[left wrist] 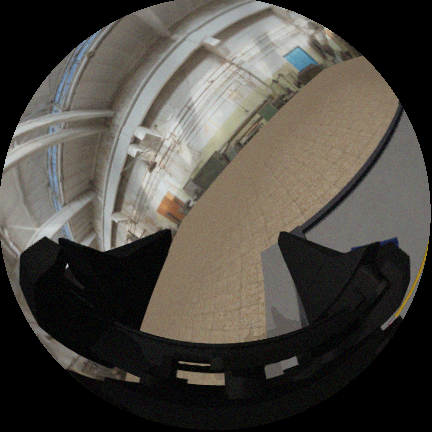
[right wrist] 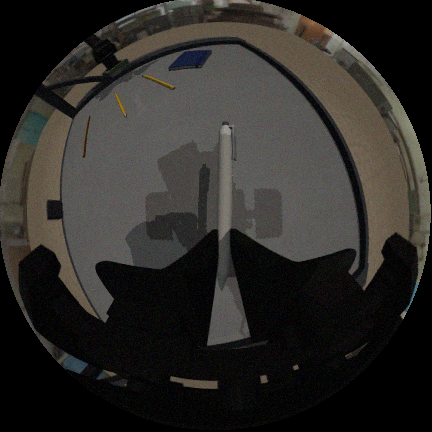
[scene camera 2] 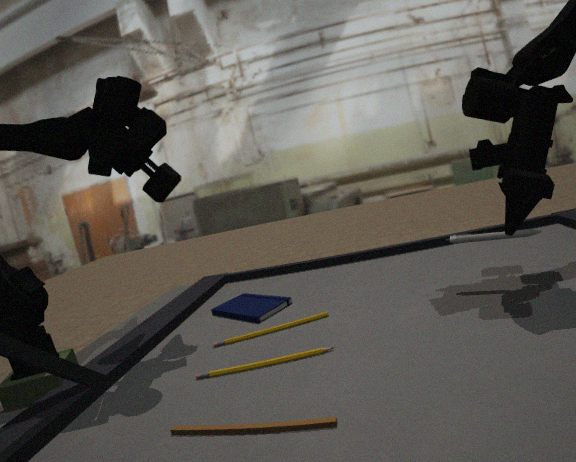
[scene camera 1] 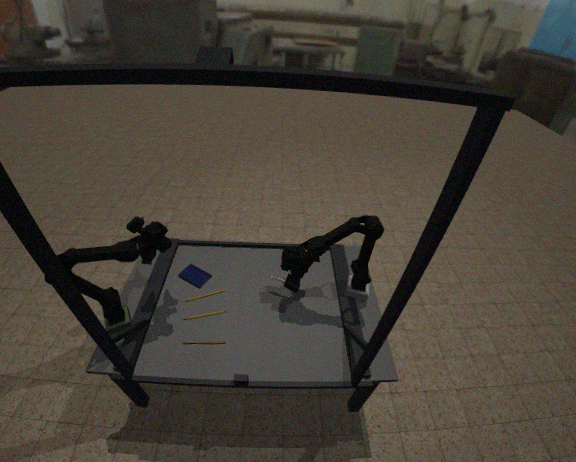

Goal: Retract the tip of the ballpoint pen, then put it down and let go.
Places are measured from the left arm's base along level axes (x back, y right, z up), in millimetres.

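Pixels of known places: left gripper, fingertip midpoint: (left wrist: pixel 226 236) (scene camera 2: pixel 147 163); right gripper, fingertip midpoint: (right wrist: pixel 223 234) (scene camera 2: pixel 508 234); left arm's base at its link origin: (right wrist: pixel 112 65) (scene camera 1: pixel 116 317); right arm's base at its link origin: (scene camera 1: pixel 358 285).
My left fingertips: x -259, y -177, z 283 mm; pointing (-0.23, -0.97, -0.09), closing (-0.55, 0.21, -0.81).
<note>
Ahead of a thing's pixels: the offset from my left fingertips to its top centre. Level surfaces: height alone.
The white ballpoint pen {dx -458, dy +368, dz -235 mm} (scene camera 1: pixel 278 278) (scene camera 2: pixel 467 238) (right wrist: pixel 226 175) is held above the table, roughly level, with its shadow apart from it. My right gripper (scene camera 1: pixel 292 287) (scene camera 2: pixel 510 232) (right wrist: pixel 223 234) is shut on the pen's barrel. In the right wrist view the dark button and the clip are at the end pointing away from the fingers; the pen's other end tapers between and behind the fingers, and whether its tip is out is too dark to tell. My left gripper (left wrist: pixel 226 236) is open and empty, raised above the table's left edge.
A dark blue notebook {dx -122, dy +81, dz -311 mm} (scene camera 1: pixel 195 276) (scene camera 2: pixel 251 307) (right wrist: pixel 190 59) lies on the table {dz -322 mm} (scene camera 1: pixel 280 350). Two yellow pencils {dx -125, dy +217, dz -316 mm} (scene camera 1: pixel 206 295) {dx -87, dy +317, dz -314 mm} (scene camera 1: pixel 205 316) and a thin orange-brown stick {dx -36, dy +439, dz -316 mm} (scene camera 1: pixel 204 343) (scene camera 2: pixel 254 427) lie nearer the front. Dark frame posts (scene camera 1: pixel 430 235) stand at the table's sides.
</note>
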